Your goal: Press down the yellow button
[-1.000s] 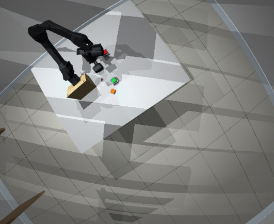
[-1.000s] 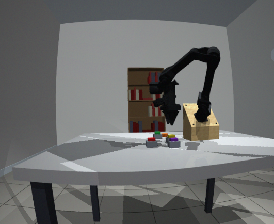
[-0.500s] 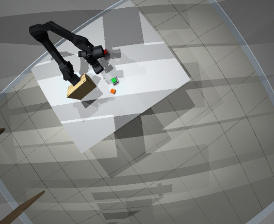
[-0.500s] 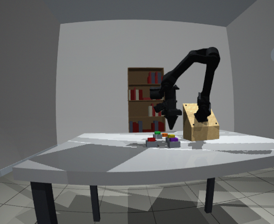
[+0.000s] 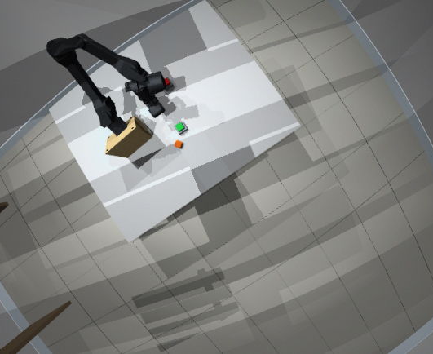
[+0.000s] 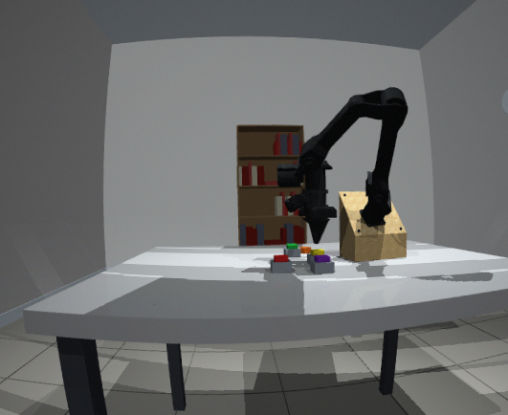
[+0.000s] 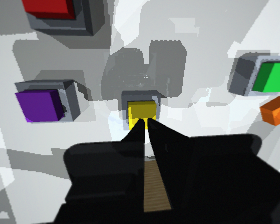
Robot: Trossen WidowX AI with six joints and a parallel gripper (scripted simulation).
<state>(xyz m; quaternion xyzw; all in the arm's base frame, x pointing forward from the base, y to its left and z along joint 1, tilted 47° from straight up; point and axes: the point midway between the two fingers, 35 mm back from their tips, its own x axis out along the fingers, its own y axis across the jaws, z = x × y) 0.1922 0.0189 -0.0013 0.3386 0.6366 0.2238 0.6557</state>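
The yellow button is 20 mm below my gripper tip. Round my gripper tip: green button: 160 mm to the right, 20 mm below, 20 mm ahead; red button: 120 mm ahead, 60 mm to the left, 20 mm below; purple button: 110 mm to the left, 30 mm ahead, 20 mm below.
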